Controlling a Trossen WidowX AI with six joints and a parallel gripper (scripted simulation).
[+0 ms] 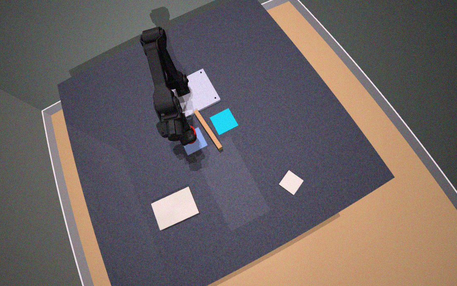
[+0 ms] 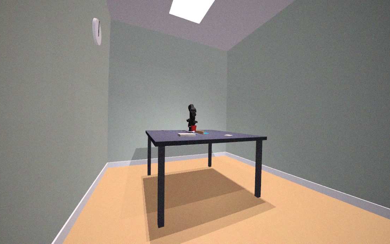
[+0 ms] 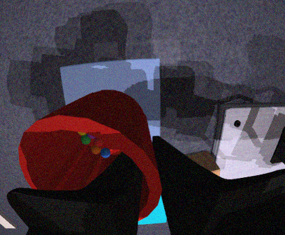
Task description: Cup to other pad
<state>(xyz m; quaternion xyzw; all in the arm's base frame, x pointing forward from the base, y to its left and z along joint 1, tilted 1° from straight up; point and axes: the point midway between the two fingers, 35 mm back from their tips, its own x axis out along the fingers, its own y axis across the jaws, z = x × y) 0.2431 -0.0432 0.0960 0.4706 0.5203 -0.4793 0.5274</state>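
The cyan pad is 18 cm to the left of my gripper tip and 8 cm below it. The rest, counted from my gripper tip: wooden bar: 1 cm ahead, 9 cm to the left, 7 cm below; light blue pad: 3 cm ahead, 1 cm to the left, 8 cm below; cup: 3 cm ahead.
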